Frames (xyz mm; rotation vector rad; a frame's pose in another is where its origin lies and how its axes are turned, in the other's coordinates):
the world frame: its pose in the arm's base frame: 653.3 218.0 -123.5 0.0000 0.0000 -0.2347
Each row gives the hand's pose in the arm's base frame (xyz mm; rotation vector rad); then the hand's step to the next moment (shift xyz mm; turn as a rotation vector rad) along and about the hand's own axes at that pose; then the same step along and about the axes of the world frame.
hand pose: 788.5 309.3 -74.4 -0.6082 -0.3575 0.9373
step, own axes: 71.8 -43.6 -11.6 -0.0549 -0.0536 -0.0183
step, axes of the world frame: 63.2 52.8 20.3 0.0310 -0.0703 0.0179
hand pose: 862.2 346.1 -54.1 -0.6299 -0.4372 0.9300
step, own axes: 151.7 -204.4 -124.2 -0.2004 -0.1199 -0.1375
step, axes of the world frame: 270.1 63.7 56.7 0.1074 -0.2460 -0.0376
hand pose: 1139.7 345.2 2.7 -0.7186 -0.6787 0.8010
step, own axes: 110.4 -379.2 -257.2 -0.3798 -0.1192 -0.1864
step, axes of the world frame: 430.4 -77.7 175.6 0.0900 -0.4152 -0.1127
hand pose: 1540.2 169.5 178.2 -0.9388 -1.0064 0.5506
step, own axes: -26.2 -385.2 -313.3 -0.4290 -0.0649 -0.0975
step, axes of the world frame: 331.0 -272.0 252.4 -0.0136 -0.4135 -0.1631
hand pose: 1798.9 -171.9 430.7 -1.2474 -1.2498 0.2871
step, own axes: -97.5 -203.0 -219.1 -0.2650 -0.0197 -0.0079
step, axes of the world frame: 115.3 -248.9 153.2 -0.0498 -0.2281 -0.1271
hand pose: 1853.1 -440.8 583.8 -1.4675 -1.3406 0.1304
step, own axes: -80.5 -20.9 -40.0 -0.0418 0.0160 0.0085
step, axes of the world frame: 6.7 -91.2 -12.5 -0.0049 -0.0246 -0.0380
